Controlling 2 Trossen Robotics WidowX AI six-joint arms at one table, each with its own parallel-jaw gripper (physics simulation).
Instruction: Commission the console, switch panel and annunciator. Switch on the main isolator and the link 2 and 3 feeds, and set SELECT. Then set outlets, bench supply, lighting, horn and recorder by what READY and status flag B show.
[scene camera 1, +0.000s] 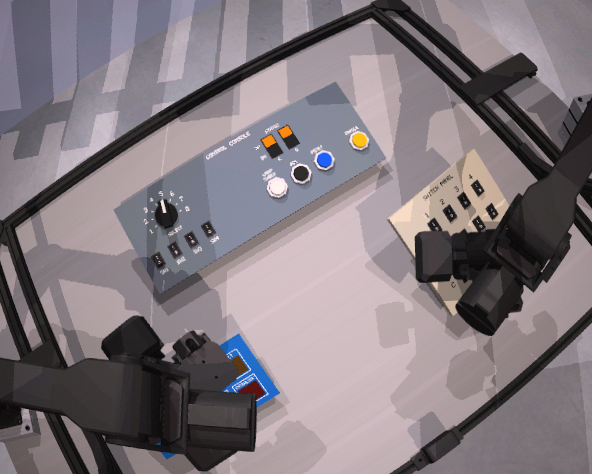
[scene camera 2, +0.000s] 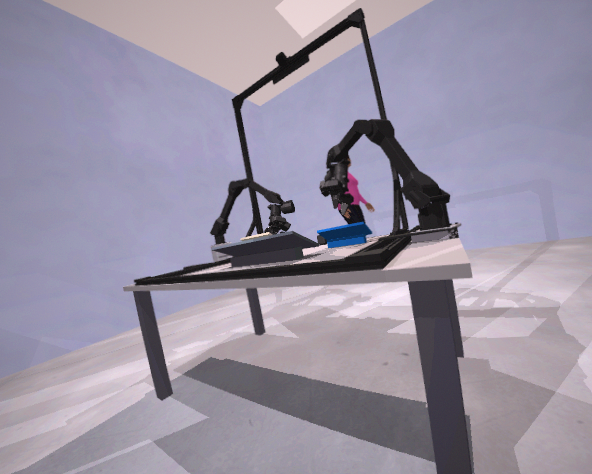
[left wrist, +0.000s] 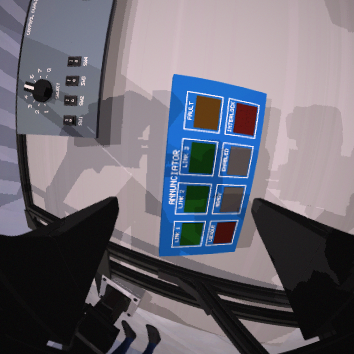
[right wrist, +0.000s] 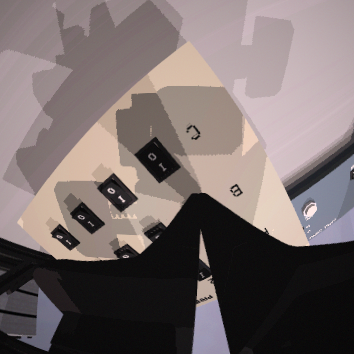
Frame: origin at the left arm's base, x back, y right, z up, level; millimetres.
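Seen in the pictures: left gripper, fingertip midpoint: (scene camera 2: 339, 212) (left wrist: 185, 204); right gripper, fingertip midpoint: (scene camera 1: 452, 257) (right wrist: 197, 199); left arm's base, origin of the base link: (scene camera 1: 5, 409) (scene camera 2: 435, 227) (left wrist: 116, 297); right arm's base, origin of the base link: (scene camera 2: 220, 244).
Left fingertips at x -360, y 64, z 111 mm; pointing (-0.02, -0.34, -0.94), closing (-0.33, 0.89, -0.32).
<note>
Pixels of each thing's top centre, then the offset from my left fingertips to it. "spot": a spot on its surface instead.
- grey-blue console, surface spot: (scene camera 1: 235, 215) (left wrist: 80, 32) spot: dx -125, dy -249, dz -86 mm
- blue annunciator, middle of its top: (left wrist: 195, 183) (scene camera 2: 341, 225) dx +4, dy -5, dz -56 mm
- READY, surface spot: (left wrist: 231, 199) spot: dx +15, dy +37, dz -91 mm
The grey-blue console (scene camera 1: 235, 215) (scene camera 2: 270, 246) (left wrist: 75, 25) has its SELECT knob (scene camera 1: 166, 215) (left wrist: 42, 90) pointing near 5. Both status flags show orange upper halves. On the blue annunciator (scene camera 2: 345, 232) (left wrist: 175, 120), READY (left wrist: 231, 199) and ENABLED look grey, the link lamps green; LOCKOUT and INTERLOCK are dark red. My open, empty left gripper (scene camera 2: 340, 207) (left wrist: 186, 200) is above it. My right gripper (scene camera 2: 277, 230) (right wrist: 197, 199) is shut and empty over the cream switch panel (scene camera 1: 406, 225) (right wrist: 200, 75). Its fingertips hide row B's first switch; the C-row switches show in the right wrist view.
The console has white (scene camera 1: 277, 187), black (scene camera 1: 301, 173), blue (scene camera 1: 324, 160) and yellow (scene camera 1: 359, 140) buttons. A black frame rail (scene camera 1: 200, 95) borders the table. The right arm covers much of the switch panel in scene camera 1. A person in pink (scene camera 2: 354, 187) stands beyond the table.
</note>
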